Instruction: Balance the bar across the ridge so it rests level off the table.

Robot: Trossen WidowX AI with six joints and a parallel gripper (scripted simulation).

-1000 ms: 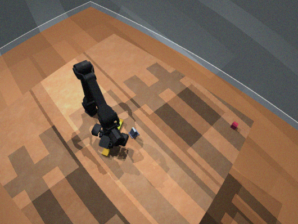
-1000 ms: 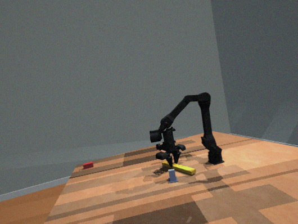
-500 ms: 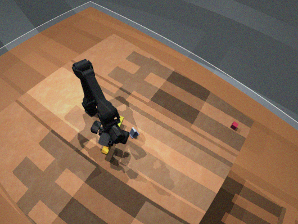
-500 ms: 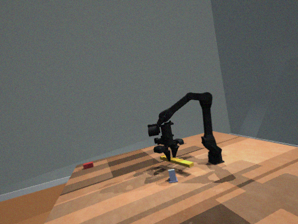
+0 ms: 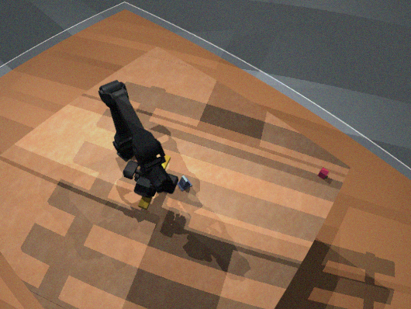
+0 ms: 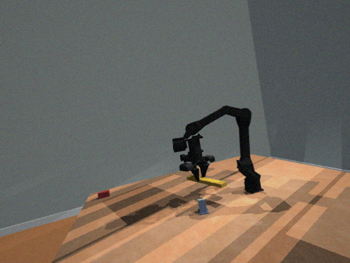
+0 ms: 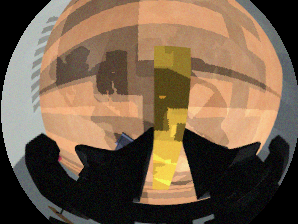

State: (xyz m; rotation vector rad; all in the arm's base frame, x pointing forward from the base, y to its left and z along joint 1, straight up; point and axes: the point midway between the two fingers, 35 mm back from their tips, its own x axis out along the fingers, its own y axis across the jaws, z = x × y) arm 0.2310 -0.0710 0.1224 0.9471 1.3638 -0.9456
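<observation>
My gripper tip is now 3 cm to the right of the bar and 1 cm past it. Also, from my gripper tip: magenta cube (57 cm to the left, 51 cm ahead, 7 cm below).
</observation>
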